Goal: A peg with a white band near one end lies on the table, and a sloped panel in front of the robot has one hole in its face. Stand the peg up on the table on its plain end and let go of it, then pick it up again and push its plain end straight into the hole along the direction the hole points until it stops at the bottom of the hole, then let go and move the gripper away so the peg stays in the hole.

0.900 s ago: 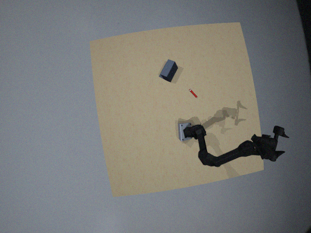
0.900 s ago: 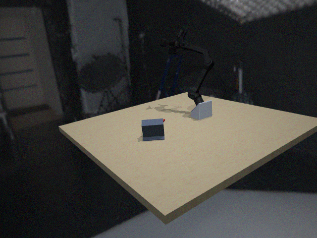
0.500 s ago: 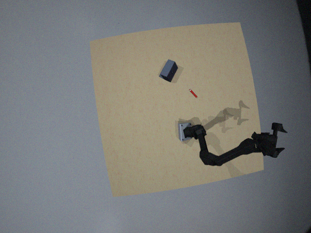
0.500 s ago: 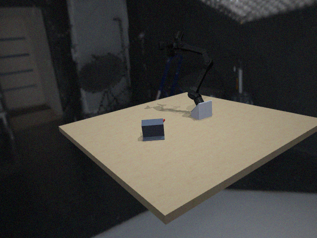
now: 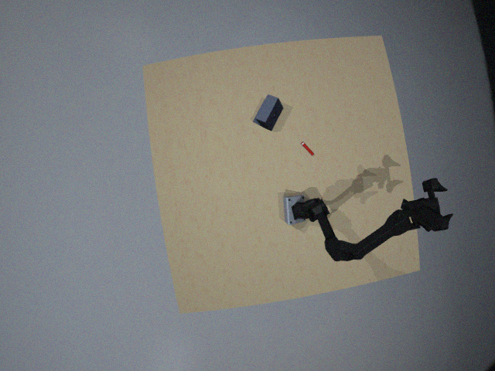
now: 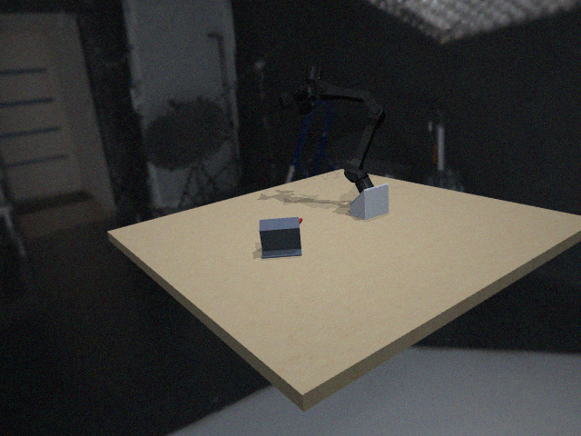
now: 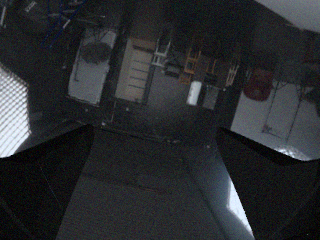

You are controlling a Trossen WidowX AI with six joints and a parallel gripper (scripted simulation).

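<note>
My gripper tip is 420 mm above the red peg, 390 mm to the right of it and 370 mm short of it. From my gripper tip the other things lie so: sloped panel (560 mm ahead, 520 mm to the left, 380 mm below).
</note>
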